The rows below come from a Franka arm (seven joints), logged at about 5 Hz.
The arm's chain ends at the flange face. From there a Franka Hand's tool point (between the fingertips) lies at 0.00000 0.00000 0.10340 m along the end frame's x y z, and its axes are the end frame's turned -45 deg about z.
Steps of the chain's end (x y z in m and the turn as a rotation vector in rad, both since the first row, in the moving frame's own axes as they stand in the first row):
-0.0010 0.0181 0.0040 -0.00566 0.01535 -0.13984
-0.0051 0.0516 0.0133 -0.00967 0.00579 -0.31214
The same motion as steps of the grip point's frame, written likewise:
-0.0127 0.0136 0.0040 -0.01486 0.00685 -0.13984
-0.0402 0.0340 0.0133 -0.01093 -0.00274 -0.31214

